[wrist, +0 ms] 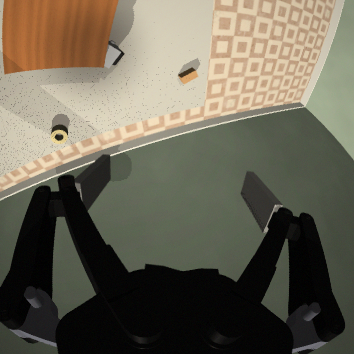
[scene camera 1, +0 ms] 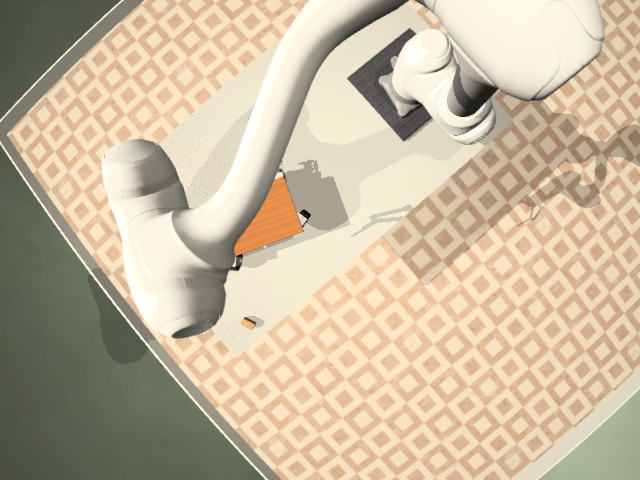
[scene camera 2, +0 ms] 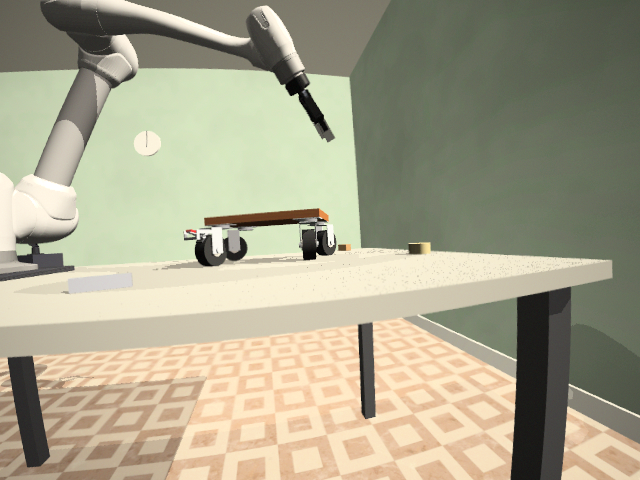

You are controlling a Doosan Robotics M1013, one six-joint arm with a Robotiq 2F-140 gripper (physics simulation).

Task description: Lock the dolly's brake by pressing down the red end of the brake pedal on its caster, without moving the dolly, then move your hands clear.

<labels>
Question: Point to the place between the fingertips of my gripper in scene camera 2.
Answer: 328, 138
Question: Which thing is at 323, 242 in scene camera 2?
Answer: A dolly.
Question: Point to a grey bar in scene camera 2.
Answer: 103, 282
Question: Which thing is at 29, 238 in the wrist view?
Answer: My gripper.
</labels>
